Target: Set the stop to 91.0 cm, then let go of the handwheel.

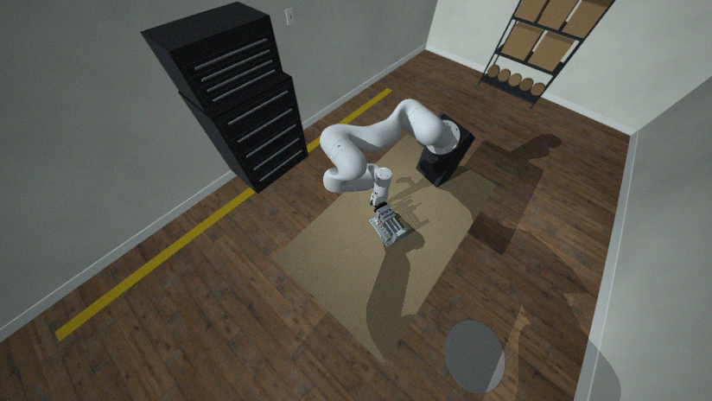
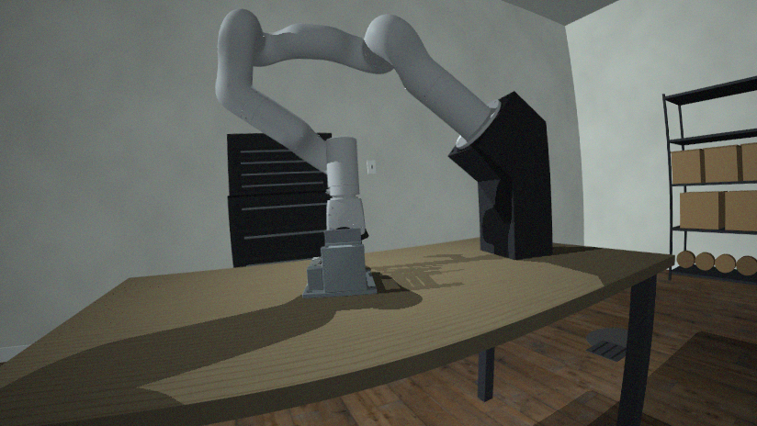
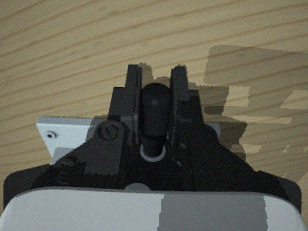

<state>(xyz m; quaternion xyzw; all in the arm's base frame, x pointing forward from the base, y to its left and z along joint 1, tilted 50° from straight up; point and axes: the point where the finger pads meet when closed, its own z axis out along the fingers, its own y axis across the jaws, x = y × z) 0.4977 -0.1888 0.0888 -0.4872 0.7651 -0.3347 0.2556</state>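
Now: hand 10 mm to the right of the black crank knob and 10 mm short of it.
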